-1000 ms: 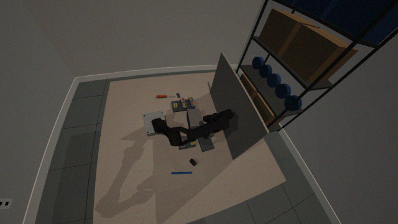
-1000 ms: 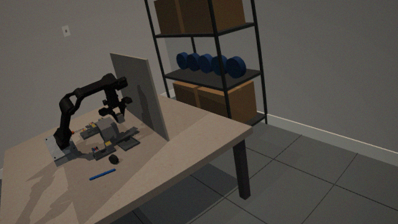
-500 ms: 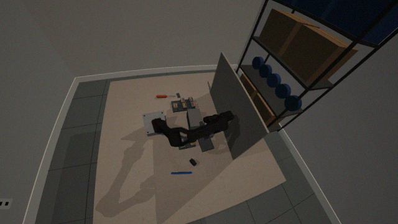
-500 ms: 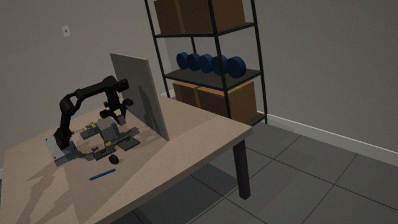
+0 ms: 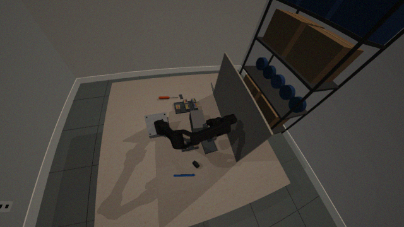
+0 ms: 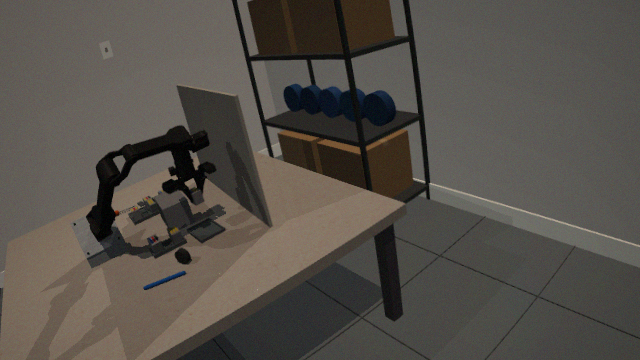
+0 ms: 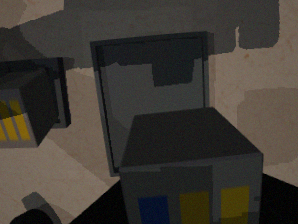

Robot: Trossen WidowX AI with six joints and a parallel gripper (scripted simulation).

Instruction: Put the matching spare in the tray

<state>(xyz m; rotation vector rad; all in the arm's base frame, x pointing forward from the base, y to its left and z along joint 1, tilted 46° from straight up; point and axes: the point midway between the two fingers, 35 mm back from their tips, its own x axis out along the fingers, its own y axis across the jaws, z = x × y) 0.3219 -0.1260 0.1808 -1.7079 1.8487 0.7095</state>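
The shallow tray lies 10 mm behind my gripper tip and 120 mm below it. From my gripper tip the other things lie so: black tape roll (160 mm behind, 120 mm to the right, 100 mm below); grey spare (20 mm above); grey mounted unit (30 mm behind, 200 mm to the left, 70 mm below).
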